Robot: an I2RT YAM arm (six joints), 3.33 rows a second.
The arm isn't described. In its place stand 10 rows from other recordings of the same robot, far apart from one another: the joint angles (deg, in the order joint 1, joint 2, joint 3, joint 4, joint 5, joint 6), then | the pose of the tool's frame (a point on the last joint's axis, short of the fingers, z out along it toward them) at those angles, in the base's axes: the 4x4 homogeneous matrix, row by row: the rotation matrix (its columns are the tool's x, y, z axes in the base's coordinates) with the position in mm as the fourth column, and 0 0 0 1 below.
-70.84 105.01 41.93 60.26 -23.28 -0.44 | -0.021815 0.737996 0.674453 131.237; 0.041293 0.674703 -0.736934 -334.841; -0.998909 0.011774 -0.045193 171.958; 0 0 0 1
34.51 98.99 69.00 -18.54 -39.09 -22.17 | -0.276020 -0.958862 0.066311 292.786; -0.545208 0.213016 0.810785 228.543; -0.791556 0.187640 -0.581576 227.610; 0 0 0 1
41.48 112.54 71.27 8.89 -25.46 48.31 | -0.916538 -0.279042 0.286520 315.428; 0.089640 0.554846 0.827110 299.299; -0.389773 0.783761 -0.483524 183.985; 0 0 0 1
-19.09 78.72 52.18 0.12 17.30 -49.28 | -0.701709 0.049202 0.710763 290.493; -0.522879 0.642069 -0.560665 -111.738; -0.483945 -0.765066 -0.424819 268.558; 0 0 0 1
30.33 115.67 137.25 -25.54 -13.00 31.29 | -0.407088 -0.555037 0.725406 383.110; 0.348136 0.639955 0.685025 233.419; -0.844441 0.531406 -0.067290 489.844; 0 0 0 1
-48.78 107.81 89.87 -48.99 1.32 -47.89 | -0.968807 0.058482 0.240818 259.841; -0.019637 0.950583 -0.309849 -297.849; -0.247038 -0.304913 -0.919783 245.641; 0 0 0 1
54.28 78.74 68.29 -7.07 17.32 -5.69 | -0.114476 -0.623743 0.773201 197.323; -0.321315 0.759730 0.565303 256.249; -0.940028 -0.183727 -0.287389 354.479; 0 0 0 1
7.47 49.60 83.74 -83.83 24.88 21.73 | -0.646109 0.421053 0.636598 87.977; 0.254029 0.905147 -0.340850 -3.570; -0.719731 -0.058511 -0.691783 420.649; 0 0 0 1
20.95 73.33 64.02 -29.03 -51.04 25.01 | -0.860851 -0.474987 0.182547 243.510; -0.044938 0.428300 0.902518 122.873; -0.506870 0.768730 -0.390048 326.191; 0 0 0 1
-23.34 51.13 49.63 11.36 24.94 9.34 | 0.275352 0.705351 0.653193 182.755; 0.041461 0.670114 -0.741100 -95.207; -0.960449 0.231145 0.155273 390.810; 0 0 0 1
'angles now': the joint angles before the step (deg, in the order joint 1, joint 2, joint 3, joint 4, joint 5, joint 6). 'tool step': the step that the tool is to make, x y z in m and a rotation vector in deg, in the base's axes. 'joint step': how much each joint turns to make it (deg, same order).
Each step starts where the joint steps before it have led.
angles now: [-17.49 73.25 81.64 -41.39 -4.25 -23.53]
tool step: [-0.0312 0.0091 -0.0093 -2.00 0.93 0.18]
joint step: [-0.01 -7.16 -6.46 -1.11 1.04 -1.94]
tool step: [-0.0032 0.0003 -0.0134 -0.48 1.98 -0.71]
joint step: [0.02 -1.11 -3.18 0.31 1.19 -0.46]
